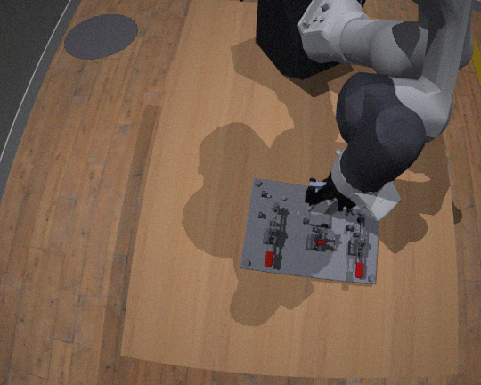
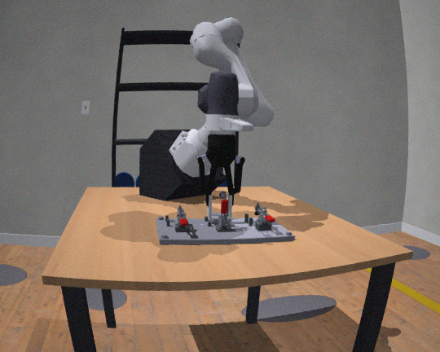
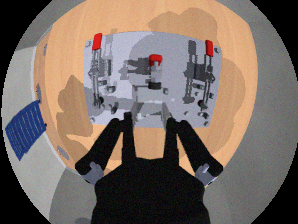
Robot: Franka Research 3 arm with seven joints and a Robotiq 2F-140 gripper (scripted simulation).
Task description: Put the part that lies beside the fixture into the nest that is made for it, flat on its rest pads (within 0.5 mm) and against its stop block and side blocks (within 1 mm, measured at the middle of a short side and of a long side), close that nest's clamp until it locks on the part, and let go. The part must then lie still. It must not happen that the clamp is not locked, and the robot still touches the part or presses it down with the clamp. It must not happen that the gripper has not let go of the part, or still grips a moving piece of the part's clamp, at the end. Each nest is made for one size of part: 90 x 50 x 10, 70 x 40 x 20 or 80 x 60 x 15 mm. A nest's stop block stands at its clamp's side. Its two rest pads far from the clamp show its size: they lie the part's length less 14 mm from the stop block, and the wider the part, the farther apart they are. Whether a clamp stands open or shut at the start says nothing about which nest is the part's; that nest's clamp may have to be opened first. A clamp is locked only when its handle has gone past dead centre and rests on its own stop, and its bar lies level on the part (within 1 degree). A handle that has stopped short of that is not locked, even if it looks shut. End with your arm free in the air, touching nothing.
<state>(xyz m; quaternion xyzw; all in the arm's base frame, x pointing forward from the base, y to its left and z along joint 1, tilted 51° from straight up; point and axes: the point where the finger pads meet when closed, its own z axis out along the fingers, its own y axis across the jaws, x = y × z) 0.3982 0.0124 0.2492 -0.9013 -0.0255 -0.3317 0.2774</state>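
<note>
Now: hand 3 cm above the grey part. The rest, counted from my hand: grey fixture plate: 6 cm ahead, 1 cm to the left, 6 cm below.
</note>
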